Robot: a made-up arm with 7 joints.
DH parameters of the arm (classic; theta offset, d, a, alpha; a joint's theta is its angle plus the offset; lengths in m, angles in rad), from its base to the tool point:
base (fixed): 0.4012 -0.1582 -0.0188 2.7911
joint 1: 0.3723 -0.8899 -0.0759 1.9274
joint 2: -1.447 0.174 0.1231 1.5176
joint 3: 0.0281 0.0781 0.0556 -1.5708
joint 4: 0 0.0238 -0.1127 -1.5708
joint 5: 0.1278 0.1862 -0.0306 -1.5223
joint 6: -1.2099 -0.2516 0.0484 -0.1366
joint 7: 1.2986 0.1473 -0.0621 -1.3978
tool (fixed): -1.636 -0.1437 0 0
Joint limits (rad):
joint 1: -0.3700..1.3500
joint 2: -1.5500..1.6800
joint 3: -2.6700..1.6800
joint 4: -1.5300..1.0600
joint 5: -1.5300..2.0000
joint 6: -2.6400..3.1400
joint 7: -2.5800..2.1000
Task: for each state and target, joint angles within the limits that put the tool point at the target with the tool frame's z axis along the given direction. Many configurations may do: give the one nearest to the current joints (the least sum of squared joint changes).
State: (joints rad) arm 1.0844 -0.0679 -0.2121 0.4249 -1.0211 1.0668 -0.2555
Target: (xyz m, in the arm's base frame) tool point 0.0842 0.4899 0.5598 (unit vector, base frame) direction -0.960 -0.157 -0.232
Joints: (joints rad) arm 0.8060 -0.5618 0.2849 0.9117 -1.2134 1.1699 -0.0851
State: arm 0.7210 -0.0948 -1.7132 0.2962 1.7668 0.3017 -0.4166
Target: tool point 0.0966 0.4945 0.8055 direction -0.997 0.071 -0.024
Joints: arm 0.6789 -0.2732 -1.0982 0.8072 2.0000 0.3947 -0.3921
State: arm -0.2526 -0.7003 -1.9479 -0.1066 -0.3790 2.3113 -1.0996
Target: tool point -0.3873 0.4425 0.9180 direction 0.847 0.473 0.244
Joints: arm -0.0152 -0.4331 -2.1134 0.0582 -0.9515 3.0156 -0.4265
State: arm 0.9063 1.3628 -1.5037 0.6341 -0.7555 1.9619 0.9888
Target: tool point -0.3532 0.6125 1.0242 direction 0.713 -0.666 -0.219
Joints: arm 0.3229 0.5385 -2.1999 1.0600 -0.8720 2.7159 1.7091
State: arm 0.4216 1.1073 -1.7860 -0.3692 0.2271 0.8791 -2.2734
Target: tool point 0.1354 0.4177 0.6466 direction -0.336 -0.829 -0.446
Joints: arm 0.4686 1.6478 -1.5126 -0.4722 -0.1116 0.0295 -2.5800
